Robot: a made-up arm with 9 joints. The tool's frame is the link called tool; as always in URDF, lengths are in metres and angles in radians. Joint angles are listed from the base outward. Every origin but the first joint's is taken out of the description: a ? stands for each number. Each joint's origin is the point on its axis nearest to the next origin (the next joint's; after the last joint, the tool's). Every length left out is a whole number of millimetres.
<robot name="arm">
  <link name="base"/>
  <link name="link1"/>
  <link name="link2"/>
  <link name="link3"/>
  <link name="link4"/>
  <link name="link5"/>
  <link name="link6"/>
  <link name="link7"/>
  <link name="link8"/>
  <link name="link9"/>
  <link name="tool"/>
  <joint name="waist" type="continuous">
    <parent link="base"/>
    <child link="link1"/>
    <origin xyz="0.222 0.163 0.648" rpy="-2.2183 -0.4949 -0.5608"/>
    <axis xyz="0 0 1"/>
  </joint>
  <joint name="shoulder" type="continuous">
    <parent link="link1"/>
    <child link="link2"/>
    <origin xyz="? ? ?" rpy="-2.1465 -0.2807 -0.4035"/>
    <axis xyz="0 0 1"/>
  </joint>
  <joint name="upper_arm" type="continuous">
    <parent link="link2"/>
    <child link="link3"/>
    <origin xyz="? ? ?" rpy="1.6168 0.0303 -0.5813"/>
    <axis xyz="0 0 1"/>
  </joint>
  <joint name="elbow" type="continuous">
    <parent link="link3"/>
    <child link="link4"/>
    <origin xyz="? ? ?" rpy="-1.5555 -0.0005 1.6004"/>
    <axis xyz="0 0 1"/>
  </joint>
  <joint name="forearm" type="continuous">
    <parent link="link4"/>
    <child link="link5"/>
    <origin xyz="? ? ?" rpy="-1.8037 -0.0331 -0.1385"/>
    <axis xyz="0 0 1"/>
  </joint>
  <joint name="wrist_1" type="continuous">
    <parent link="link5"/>
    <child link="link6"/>
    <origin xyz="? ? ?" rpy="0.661 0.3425 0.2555"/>
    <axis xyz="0 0 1"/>
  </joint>
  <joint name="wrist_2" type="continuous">
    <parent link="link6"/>
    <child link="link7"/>
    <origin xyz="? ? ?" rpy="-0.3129 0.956 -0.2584"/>
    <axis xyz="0 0 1"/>
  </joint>
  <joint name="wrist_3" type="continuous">
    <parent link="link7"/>
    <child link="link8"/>
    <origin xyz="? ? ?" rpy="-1.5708 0 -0.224"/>
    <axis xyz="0 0 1"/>
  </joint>
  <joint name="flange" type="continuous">
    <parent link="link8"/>
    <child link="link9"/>
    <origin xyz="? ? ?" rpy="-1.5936 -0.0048 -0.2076"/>
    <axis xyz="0 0 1"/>
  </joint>
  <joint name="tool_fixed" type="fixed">
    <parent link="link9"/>
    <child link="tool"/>
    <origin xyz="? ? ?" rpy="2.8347 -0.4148 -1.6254"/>
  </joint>
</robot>
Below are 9 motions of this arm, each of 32 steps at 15 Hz.
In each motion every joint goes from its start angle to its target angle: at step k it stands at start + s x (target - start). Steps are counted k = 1, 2, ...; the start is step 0. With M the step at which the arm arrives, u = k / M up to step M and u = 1 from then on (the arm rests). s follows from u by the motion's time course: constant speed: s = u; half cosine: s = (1 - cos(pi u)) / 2; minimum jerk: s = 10 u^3 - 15 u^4 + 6 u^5.
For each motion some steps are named. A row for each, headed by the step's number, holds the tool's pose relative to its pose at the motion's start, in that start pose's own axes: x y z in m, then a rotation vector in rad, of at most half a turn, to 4 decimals.
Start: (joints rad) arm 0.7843 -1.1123 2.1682 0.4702 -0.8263 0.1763 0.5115 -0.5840 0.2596
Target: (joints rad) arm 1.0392 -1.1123 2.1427 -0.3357 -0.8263 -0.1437 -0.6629 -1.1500 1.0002
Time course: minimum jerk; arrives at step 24
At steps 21, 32:
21: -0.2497 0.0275 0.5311 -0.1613 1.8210 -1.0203
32: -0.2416 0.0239 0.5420 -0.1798 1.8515 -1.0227

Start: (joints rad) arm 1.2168 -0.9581 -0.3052 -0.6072 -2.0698 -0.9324 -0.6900 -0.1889 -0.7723
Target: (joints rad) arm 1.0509 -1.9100 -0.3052 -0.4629 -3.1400 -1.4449 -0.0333 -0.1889 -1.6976
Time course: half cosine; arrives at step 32
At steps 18, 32:
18: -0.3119 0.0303 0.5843 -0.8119 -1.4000 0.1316
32: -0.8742 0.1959 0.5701 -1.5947 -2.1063 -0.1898

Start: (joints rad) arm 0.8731 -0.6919 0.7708 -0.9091 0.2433 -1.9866 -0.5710 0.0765 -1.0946
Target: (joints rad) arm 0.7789 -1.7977 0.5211 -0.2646 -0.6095 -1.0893 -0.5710 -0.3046 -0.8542
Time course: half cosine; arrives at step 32
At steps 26, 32:
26: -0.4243 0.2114 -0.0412 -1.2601 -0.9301 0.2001
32: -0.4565 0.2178 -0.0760 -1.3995 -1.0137 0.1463

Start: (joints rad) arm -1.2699 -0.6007 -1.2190 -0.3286 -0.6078 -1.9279 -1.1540 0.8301 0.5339
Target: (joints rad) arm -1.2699 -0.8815 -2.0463 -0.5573 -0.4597 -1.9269 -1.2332 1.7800 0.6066
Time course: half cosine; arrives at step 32
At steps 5, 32:
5: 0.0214 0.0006 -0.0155 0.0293 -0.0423 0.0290
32: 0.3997 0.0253 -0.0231 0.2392 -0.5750 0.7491

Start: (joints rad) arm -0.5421 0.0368 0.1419 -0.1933 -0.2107 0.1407 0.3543 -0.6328 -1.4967
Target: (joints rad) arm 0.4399 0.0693 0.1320 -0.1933 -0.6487 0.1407 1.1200 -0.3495 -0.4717
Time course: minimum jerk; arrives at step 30
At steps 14, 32:
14: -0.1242 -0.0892 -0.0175 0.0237 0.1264 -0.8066
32: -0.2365 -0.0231 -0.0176 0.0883 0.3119 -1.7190

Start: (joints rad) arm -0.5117 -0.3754 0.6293 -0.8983 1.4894 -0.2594 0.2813 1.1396 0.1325
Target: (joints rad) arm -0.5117 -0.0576 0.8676 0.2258 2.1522 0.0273 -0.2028 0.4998 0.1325
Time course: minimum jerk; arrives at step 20
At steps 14, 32:
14: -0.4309 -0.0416 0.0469 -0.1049 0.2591 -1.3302
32: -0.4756 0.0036 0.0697 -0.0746 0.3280 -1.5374

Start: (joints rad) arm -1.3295 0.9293 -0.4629 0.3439 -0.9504 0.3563 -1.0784 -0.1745 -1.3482
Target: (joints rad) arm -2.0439 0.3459 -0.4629 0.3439 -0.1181 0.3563 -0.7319 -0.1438 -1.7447
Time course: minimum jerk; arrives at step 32
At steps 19, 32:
19: -0.2410 0.0850 0.0093 -0.0041 0.2821 1.2338
32: -0.4291 0.0850 0.0515 0.1447 0.3960 1.7984

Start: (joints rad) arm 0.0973 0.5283 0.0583 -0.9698 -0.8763 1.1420 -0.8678 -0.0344 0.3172
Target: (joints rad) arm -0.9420 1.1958 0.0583 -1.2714 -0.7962 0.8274 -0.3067 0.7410 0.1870
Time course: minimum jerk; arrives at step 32
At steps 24, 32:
24: 0.1293 -0.3919 0.5946 -0.2546 0.9773 1.2399
32: 0.1338 -0.3853 0.6864 -0.2319 1.1909 1.2866

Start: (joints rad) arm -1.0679 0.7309 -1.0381 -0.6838 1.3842 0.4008 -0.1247 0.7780 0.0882
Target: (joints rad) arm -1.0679 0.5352 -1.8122 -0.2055 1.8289 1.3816 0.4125 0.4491 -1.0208
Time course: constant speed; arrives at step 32
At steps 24, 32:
24: -0.2431 0.3192 -0.0571 0.2450 0.5764 1.8010
32: -0.4550 0.4158 0.0543 0.6412 0.4568 2.4961

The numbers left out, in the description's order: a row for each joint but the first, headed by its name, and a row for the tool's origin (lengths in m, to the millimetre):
shoulder: -0.054 0.009 0
upper_arm: -0.405 0.128 0
elbow: -0.084 -0.017 0
forearm: -0.049 0.048 0
wrist_1: 0.02 -0.069 0
wrist_2: -0.166 0.301 0
wrist_3: 0.011 -0.113 0
flange: 0.027 0.21 0
tool: 0.261 -0.005 0

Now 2 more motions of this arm.
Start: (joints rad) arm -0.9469 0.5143 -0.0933 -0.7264 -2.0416 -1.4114 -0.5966 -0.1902 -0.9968
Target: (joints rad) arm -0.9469 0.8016 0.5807 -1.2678 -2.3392 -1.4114 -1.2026 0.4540 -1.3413
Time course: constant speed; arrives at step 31
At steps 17, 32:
17: 0.0345 -0.1290 -0.0489 0.1894 -0.3434 -0.6351
32: -0.0300 -0.2875 -0.0891 0.0288 -0.5774 -1.2054

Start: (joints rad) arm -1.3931 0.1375 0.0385 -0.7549 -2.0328 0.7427 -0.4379 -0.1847 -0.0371
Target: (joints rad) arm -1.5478 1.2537 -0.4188 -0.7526 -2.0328 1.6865 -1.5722 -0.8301 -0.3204
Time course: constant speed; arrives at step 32
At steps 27, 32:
27: 0.2119 -0.0943 0.0438 -1.3727 0.0048 0.4725
32: 0.2737 -0.0776 0.0577 -1.5846 -0.1517 0.4174

